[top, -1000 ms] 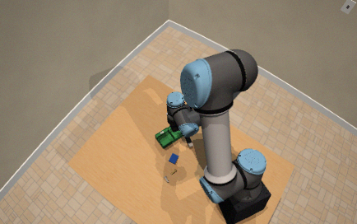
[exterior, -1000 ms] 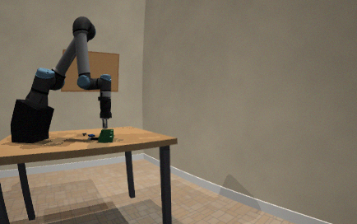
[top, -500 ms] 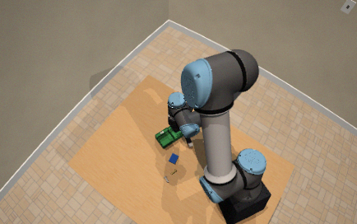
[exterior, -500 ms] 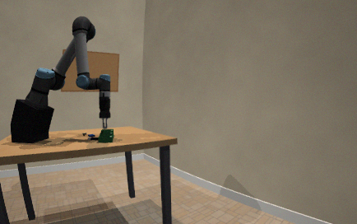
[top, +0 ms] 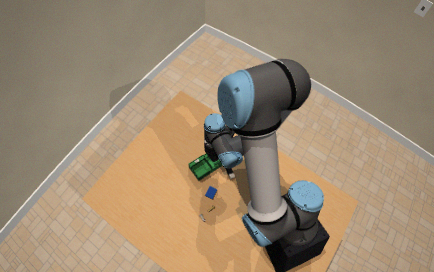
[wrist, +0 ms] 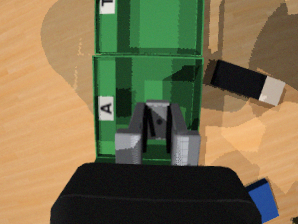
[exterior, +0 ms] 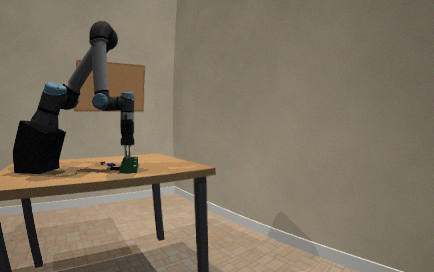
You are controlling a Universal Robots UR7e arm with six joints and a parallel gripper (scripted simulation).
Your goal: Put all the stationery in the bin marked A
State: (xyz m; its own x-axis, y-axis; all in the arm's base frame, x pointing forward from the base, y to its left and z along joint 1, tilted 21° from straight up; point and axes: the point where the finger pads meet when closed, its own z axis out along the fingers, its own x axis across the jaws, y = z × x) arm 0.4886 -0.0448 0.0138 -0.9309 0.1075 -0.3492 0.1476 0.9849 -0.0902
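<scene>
Now: the green bin 50 mm below my hand and 10 mm ahead of it. The rest, counted from my hand: blue pad (130 mm to the left, 100 mm behind, 70 mm below); then black block (90 mm behind, 70 mm below); then brass screw (180 mm to the left, 150 mm behind, 70 mm below).
</scene>
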